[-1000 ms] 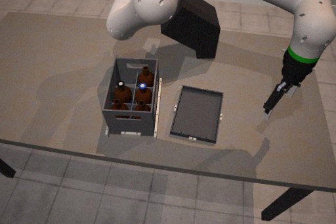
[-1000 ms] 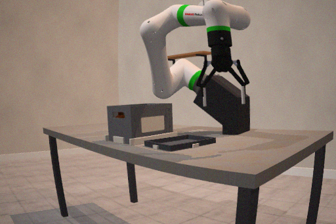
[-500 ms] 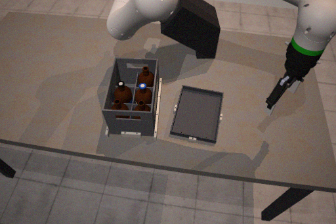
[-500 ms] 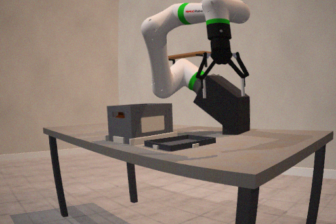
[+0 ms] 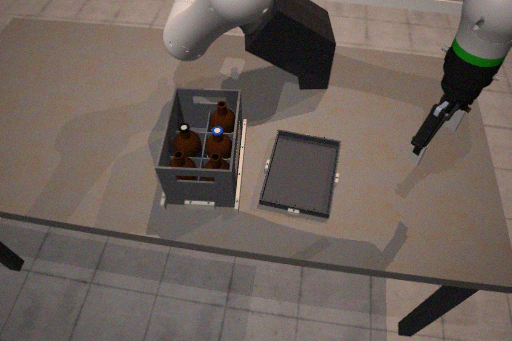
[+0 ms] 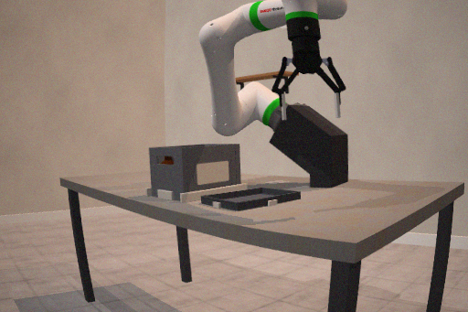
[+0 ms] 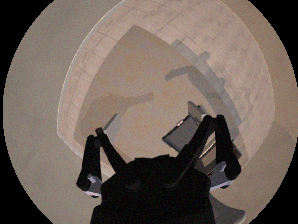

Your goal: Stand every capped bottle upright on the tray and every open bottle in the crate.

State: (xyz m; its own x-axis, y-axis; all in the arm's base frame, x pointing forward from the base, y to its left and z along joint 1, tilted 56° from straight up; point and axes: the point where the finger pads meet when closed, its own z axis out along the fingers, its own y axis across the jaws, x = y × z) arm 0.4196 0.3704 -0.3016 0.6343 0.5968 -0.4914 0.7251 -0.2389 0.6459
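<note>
The white-capped bottle lies 30 mm behind my hand, 600 mm to the right of it and 170 mm below it. The rest, counted from my hand: open bottle: 130 mm behind, 520 mm to the right, 170 mm below; then grey crate: 30 mm behind, 560 mm to the right, 170 mm below; then dark tray: 40 mm behind, 280 mm to the right, 240 mm below.
</note>
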